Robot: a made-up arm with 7 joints. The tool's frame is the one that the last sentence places.
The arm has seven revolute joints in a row. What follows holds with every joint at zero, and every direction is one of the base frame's. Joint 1 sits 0.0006 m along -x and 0.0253 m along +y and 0.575 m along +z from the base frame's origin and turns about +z. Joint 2 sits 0.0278 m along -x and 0.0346 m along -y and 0.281 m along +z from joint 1 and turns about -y. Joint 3 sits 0.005 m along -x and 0.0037 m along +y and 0.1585 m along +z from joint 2 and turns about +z. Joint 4 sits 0.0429 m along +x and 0.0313 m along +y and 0.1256 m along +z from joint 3 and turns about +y. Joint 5 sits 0.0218 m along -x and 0.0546 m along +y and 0.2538 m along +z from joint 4 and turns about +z. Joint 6 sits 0.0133 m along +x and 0.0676 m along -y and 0.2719 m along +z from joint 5 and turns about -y. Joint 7 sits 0.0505 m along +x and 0.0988 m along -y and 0.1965 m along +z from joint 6 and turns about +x. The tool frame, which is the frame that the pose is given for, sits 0.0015 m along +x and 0.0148 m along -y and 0.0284 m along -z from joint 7; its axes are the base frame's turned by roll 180, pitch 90 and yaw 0 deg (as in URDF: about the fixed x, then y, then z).
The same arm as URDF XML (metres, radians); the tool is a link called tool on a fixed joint. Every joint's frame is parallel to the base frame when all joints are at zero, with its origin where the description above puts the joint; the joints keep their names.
<robot name="arm">
<joint name="tool_fixed" type="fixed"><parent link="link7"/><child link="tool"/><origin xyz="0.0015 -0.0148 -0.0284" rpy="3.1416 1.5708 0"/></joint>
<joint name="joint 7" type="continuous"><parent link="link6"/><child link="link7"/><origin xyz="0.0505 -0.0988 0.1965" rpy="0 0 0"/><axis xyz="1 0 0"/></joint>
<joint name="joint 6" type="continuous"><parent link="link5"/><child link="link6"/><origin xyz="0.0133 -0.0676 0.2719" rpy="0 0 0"/><axis xyz="0 -1 0"/></joint>
<joint name="joint 5" type="continuous"><parent link="link4"/><child link="link5"/><origin xyz="-0.0218 0.0546 0.2538" rpy="0 0 0"/><axis xyz="0 0 1"/></joint>
<joint name="joint 4" type="continuous"><parent link="link3"/><child link="link4"/><origin xyz="0.0429 0.0313 0.1256" rpy="0 0 0"/><axis xyz="0 1 0"/></joint>
<joint name="joint 3" type="continuous"><parent link="link2"/><child link="link3"/><origin xyz="-0.005 0.0037 0.1585" rpy="0 0 0"/><axis xyz="0 0 1"/></joint>
<joint name="joint 2" type="continuous"><parent link="link1"/><child link="link2"/><origin xyz="-0.0278 -0.0346 0.281" rpy="0 0 0"/><axis xyz="0 -1 0"/></joint>
<joint name="joint 1" type="continuous"><parent link="base_link"/><child link="link1"/><origin xyz="-0.0006 0.0253 0.575" rpy="0 0 0"/><axis xyz="0 0 1"/></joint>
<link name="base_link"/>
<link name="link1"/>
<link name="link2"/>
<link name="link3"/>
<link name="link4"/>
<link name="link5"/>
<link name="link6"/>
<link name="link7"/>
<link name="tool"/>
</robot>

